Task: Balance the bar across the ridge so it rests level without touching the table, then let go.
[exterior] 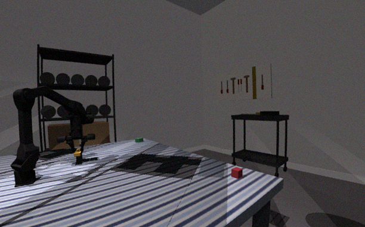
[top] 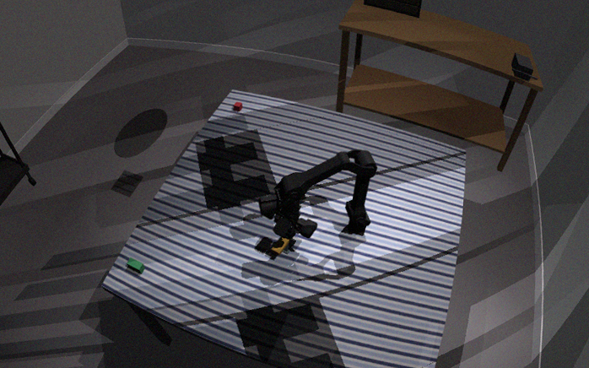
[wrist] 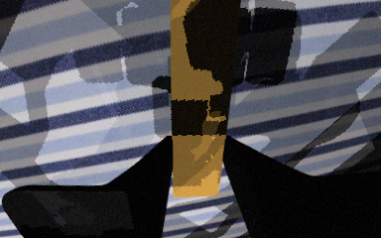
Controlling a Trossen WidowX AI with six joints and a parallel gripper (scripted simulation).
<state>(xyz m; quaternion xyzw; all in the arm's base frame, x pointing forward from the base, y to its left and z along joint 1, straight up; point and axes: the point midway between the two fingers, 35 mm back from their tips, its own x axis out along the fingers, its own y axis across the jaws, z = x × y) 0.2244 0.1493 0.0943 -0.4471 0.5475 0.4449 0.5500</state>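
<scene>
Now: the orange-yellow bar 10 mm ahead of my gripper tip and 30 mm to the left of it. The rest, counted from my gripper tip: red cube 520 mm ahead, 650 mm to the right, 40 mm below; green block 520 mm ahead, 350 mm to the left, 40 mm below.
</scene>
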